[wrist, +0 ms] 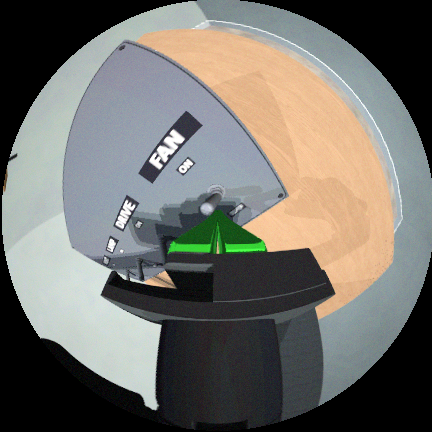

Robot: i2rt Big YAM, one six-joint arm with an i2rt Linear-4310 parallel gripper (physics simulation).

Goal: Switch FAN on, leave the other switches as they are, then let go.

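Frame: origin at the arm's base, x up, y ahead, z left, level; millimetres.
Seen in the pictures: gripper, fingertip midpoint: (217, 214).
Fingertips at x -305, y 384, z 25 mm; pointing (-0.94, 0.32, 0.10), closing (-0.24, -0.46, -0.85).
Note:
Pixels of each thing's top centre, then the offset from my fingertips to it. "*": a spot on its surface instead. Level surfaces: height alone.
- FAN lever at a spot on its surface: (209, 204) * dx +25, dy +17, dz -9 mm
- OFF label at a spot on its surface: (237, 209) * dx -41, dy -15, dz -12 mm
- DRIVE label at its top centre: (121, 216) dx +16, dy +57, dz +128 mm
- LAMP label at its top centre: (109, 246) dx +16, dy +31, dz +245 mm
- toggle lever at a spot on its surface: (140, 268) * dx -5, dy -46, dz +223 mm
- wooden table top at its surface level: dx -117 mm
The grey switch panel (107, 95) fills the left and middle of the wrist view. Its large FAN label (170, 146) has a small ON label (185, 166) beside it. The FAN lever (209, 204) stands out from its round collar and looks short, pointing largely toward the camera. The OFF label (237, 209) lies right of the lever, blurred and in shadow. My gripper (217, 214) is shut and empty, its green fingertips right beside the lever's free end; whether they touch cannot be told. The DRIVE label (125, 213) is further left; its lever is dark and partly hidden by the gripper.
The LAMP label (112, 244) is at the panel's lower left. Another toggle lever (140, 268) stands near the panel's lower edge, close to the gripper body in the view. A wooden table top (320, 150) extends right of the panel. Gripper shadows fall across the panel.

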